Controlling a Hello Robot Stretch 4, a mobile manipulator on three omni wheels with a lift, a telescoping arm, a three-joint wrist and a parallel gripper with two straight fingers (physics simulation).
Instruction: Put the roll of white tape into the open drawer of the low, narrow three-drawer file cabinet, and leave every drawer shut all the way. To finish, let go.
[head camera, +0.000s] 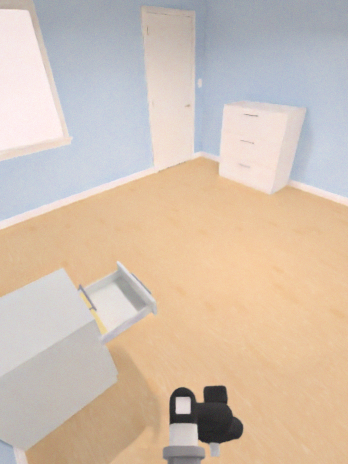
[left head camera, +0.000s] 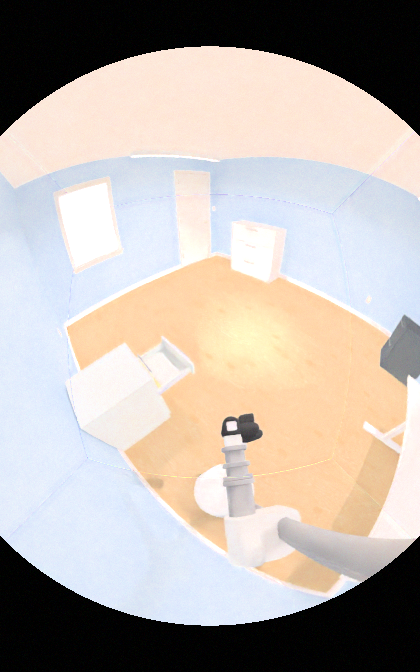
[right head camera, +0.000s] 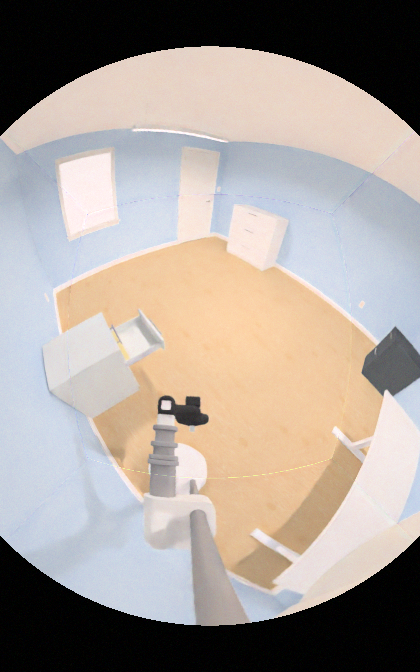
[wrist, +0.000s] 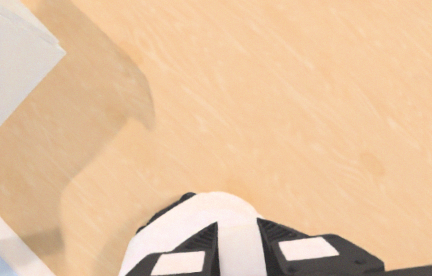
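Note:
My gripper points down and is shut on the roll of white tape, which shows as a pale band between the two black fingers. The light grey file cabinet stands left of the gripper. Its open drawer sticks out toward the far side, ahead and left of the gripper; it looks like the top one. The lower drawer fronts are hidden. The gripper is well apart from the drawer, over the floor.
Yellow folders sit at the drawer's inner end. A white three-drawer dresser stands by the far wall. A dark cabinet and a white table are at the right. My round white base is beneath the arm.

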